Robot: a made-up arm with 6 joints.
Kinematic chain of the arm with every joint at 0, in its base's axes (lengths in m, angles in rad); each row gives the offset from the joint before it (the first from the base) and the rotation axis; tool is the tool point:
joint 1: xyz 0 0 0.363 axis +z
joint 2: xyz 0.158 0 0 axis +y
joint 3: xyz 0 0 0.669 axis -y
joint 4: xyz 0 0 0.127 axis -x
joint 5: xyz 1.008 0 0 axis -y
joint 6: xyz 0.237 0 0 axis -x
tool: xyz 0 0 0
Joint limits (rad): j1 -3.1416..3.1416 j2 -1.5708..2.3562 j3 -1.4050..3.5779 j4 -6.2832..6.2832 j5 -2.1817..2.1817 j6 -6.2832..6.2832
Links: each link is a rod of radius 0.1 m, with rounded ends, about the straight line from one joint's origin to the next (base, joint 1, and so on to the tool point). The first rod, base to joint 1, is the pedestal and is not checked.
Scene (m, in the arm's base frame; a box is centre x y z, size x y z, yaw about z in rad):
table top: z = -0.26
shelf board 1: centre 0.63 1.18 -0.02 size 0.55 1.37 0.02 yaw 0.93
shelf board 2: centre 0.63 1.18 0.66 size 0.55 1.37 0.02 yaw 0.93
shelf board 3: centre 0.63 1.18 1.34 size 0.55 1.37 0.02 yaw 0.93
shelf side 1: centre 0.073 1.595 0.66 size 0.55 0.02 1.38 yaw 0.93
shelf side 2: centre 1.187 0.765 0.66 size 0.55 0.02 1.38 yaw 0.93
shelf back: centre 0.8 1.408 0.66 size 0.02 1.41 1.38 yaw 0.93
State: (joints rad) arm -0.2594 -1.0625 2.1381 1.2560 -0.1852 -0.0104
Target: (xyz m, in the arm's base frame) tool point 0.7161 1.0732 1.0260
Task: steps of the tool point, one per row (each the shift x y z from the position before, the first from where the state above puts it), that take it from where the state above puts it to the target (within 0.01 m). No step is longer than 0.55 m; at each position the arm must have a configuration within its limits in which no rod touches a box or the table.
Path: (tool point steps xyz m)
1: 0.2711 0.4126 0.1899
2: 0.3904 0.2645 0.1565
3: 0.4329 0.0896 0.1152
4: 0.3998 -0.0737 0.0686
5: 0.3095 -0.1952 0.0203
6: 0.1918 -0.2582 -0.0266
7: 0.0951 0.1499 0.0527
8: 0.1137 0.1542 0.0006
9: 0.1255 0.1442 -0.0534

